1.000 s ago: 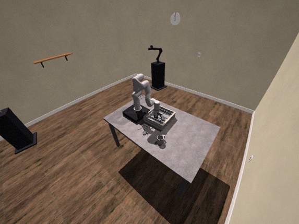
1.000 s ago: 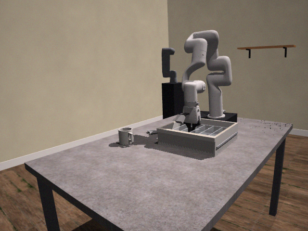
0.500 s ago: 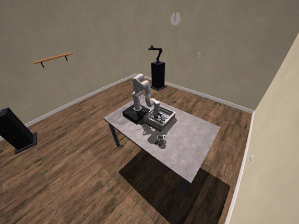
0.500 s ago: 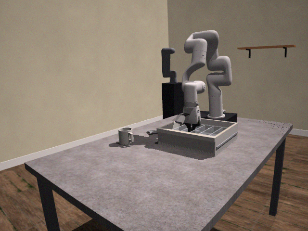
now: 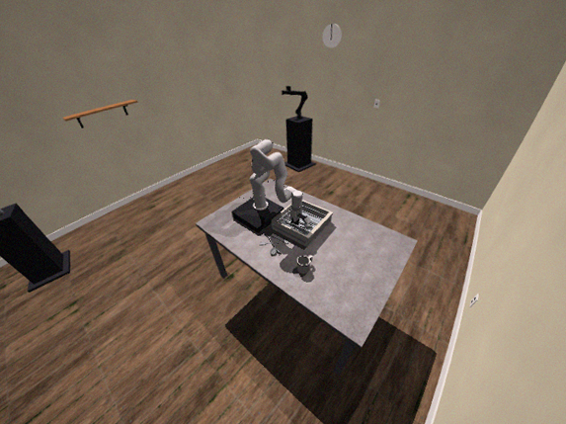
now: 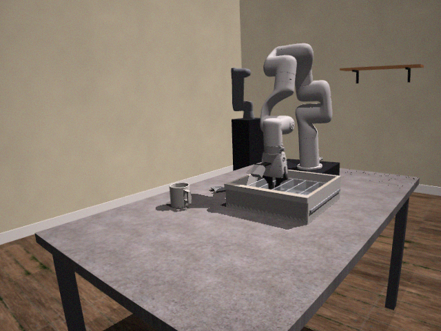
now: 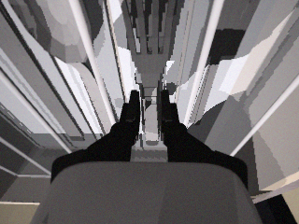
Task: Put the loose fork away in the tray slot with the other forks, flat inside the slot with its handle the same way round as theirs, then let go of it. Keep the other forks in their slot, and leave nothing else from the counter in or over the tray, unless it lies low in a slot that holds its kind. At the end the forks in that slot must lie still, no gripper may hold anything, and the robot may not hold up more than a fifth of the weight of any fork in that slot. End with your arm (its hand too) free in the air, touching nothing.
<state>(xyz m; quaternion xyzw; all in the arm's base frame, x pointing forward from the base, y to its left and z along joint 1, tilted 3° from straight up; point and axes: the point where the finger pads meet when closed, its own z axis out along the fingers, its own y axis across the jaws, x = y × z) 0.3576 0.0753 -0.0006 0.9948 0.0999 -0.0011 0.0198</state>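
The cutlery tray lies 6 cm to the left of my hand. Also, from my hand: pale mug 32 cm ahead, 22 cm to the right, 1 cm below.
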